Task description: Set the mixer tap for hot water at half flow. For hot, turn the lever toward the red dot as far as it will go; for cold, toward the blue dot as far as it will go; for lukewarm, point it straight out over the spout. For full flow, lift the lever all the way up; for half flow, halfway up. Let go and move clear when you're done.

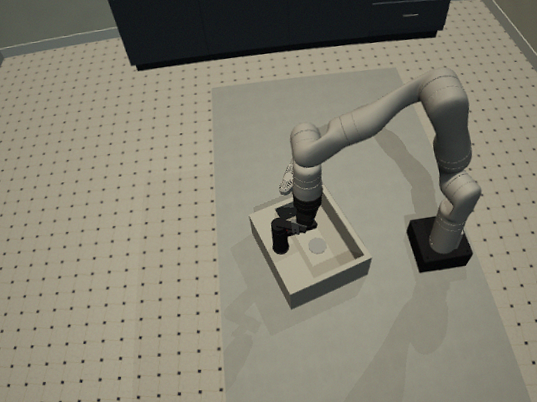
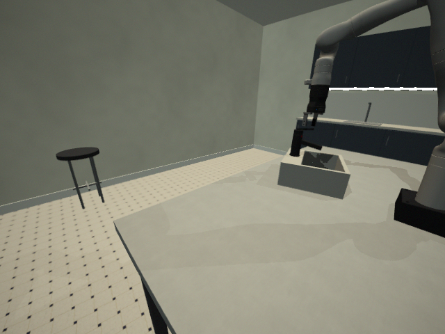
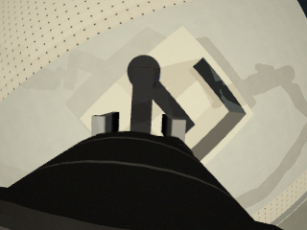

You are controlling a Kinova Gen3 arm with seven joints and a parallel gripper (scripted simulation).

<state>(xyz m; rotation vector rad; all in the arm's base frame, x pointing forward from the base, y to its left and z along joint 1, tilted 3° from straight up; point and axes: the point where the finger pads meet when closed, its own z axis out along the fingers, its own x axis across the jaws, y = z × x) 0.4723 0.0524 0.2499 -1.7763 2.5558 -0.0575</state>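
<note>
My gripper is now 40 mm above the lever, 20 mm short of it and 10 mm to the left of it. From my hand the other things lie so: sink basin (270 mm below, 70 mm to the right, 50 mm behind).
</note>
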